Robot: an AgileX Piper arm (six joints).
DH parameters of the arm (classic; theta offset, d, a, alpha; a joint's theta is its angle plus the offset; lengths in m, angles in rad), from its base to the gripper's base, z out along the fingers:
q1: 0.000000 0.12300 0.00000 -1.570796
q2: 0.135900 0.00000 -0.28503 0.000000
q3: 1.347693 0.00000 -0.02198 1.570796
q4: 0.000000 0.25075 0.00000 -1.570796
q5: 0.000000 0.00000 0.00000 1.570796
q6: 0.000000 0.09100 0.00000 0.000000
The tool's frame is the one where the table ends.
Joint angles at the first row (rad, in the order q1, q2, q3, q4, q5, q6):
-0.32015, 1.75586, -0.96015, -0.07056, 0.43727, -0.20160
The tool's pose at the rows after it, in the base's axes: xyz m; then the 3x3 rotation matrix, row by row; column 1 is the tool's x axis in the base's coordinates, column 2 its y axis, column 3 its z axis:
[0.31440 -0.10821 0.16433], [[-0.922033 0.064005 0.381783], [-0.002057 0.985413 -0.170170], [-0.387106 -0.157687 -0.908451]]
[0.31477 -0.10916 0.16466], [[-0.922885 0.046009 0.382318], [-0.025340 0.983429 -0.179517], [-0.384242 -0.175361 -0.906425]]
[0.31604 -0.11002 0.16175], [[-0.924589 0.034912 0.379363], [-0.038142 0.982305 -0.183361], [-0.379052 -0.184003 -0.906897]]
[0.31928 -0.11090 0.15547], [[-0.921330 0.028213 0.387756], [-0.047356 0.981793 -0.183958], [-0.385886 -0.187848 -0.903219]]
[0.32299 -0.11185 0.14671], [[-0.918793 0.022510 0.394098], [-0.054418 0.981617 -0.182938], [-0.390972 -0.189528 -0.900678]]
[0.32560 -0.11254 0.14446], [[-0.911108 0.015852 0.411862], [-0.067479 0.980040 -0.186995], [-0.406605 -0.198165 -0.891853]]
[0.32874 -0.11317 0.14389], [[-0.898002 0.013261 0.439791], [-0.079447 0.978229 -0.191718], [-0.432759 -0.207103 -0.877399]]
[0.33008 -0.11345 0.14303], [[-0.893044 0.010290 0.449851], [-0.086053 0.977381 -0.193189], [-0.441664 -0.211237 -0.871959]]
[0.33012 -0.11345 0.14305], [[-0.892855 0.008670 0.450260], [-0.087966 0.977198 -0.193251], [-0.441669 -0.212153 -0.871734]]
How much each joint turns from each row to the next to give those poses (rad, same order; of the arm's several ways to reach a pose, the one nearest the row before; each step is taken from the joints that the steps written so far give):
-0.00001, 0.00001, 0.00000, -0.02782, -0.00250, -0.00584
0.00003, 0.00069, -0.00171, -0.02135, -0.00209, -0.00410
0.00000, 0.01098, -0.00187, -0.01300, -0.00688, -0.00129
-0.00002, 0.02218, 0.00004, -0.00446, -0.03115, -0.00240
-0.00001, 0.02991, -0.00004, -0.00468, -0.03616, -0.00004
0.00002, 0.01006, 0.00003, -0.00719, -0.03019, -0.00235
0.00000, 0.00621, 0.00000, -0.00373, -0.03794, -0.00239
-0.00002, 0.00446, -0.00002, -0.00206, -0.01592, -0.00239
0.00002, 0.00000, 0.00000, -0.00003, -0.00047, -0.00182

